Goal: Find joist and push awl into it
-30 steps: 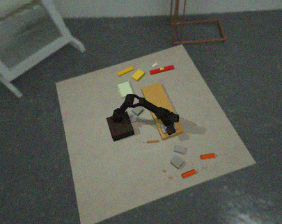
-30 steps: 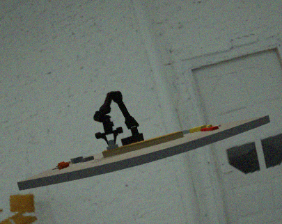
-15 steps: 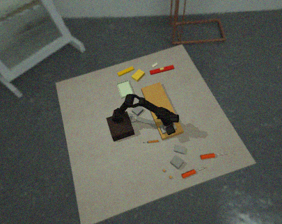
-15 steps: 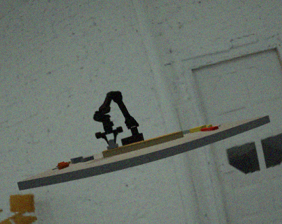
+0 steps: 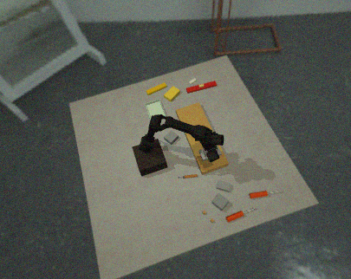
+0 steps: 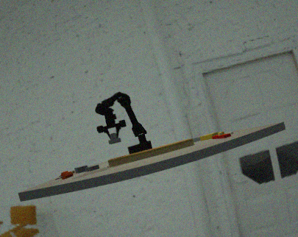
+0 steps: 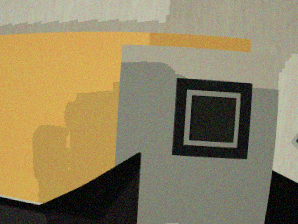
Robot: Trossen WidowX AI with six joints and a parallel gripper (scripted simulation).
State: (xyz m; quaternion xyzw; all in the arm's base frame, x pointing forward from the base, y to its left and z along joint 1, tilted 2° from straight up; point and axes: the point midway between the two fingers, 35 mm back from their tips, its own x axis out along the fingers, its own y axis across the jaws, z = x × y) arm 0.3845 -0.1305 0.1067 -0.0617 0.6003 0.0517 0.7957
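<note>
Right now my gripper tip is 48 cm to the right of the pale green tray, 30 cm past it and 15 cm above it. Round my gripper tip: stud finder: 2 cm above, 1 cm ahead; awl: 18 cm behind, 15 cm below, 7 cm to the right; yellow block: 61 cm to the left, 16 cm behind, 14 cm below.
</note>
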